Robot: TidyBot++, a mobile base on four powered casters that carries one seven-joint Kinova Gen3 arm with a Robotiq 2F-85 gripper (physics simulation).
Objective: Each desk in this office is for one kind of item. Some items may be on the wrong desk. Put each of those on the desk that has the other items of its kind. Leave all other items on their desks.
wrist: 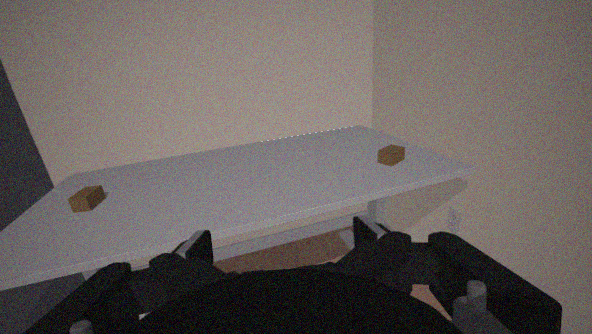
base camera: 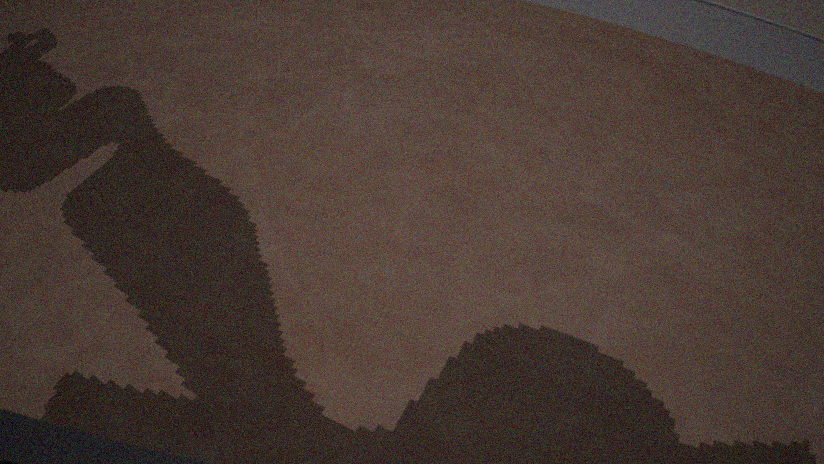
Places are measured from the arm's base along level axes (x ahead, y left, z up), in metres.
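Pixels of known places: gripper, fingertip midpoint: [wrist: 283, 239].
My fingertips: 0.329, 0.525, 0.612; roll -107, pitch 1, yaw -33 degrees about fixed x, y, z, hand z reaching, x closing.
Note:
For each thing: its middle in the pictures, then the offset to it from my fingertips, as dx, dy, dz. Level surfaces: height alone.
- light grey desk at its surface level: dz -0.288
- orange-brown block at the middle of its body: [wrist: 87, 198] -0.193, +0.935, -0.263
- second block at the middle of its body: [wrist: 391, 155] +0.774, +0.440, -0.263
- brown floor at its surface level: dz -1.008
A light grey desk [wrist: 235, 185] stands against the wall in the wrist view, running from the lower left to the room corner at the right. An orange-brown block [wrist: 86, 199] lies near its left end. A second block [wrist: 391, 155] of the same colour lies near its right end. My gripper [wrist: 283, 239] is open, with no item between its fingers, and is apart from both blocks; its fingertips show in front of the desk's near edge. No desk item shows in the base camera view.
A dark grey surface [wrist: 17, 160] rises at the left of the wrist view. Walls [wrist: 200, 75] meet in a corner behind the desk. The base camera view shows brown floor [base camera: 461, 201] with the robot's shadow, and a pale strip [base camera: 691, 40] at the upper right.

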